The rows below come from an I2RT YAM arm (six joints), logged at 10 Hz.
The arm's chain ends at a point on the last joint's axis. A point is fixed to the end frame.
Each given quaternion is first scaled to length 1.
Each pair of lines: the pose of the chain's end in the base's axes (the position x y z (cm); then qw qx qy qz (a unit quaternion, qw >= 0)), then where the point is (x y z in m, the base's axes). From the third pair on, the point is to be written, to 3 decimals.
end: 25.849, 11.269, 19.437, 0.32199, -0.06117, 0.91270, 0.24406
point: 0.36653 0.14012 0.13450
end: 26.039, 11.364, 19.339, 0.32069, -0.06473, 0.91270, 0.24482
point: 0.36817 0.14183 0.13341
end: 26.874, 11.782, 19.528, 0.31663, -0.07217, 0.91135, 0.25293
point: 0.376 0.149 0.135
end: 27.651, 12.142, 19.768, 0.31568, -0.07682, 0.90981, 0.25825
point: 0.383 0.154 0.138
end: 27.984, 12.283, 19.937, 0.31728, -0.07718, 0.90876, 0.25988
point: 0.387 0.156 0.140
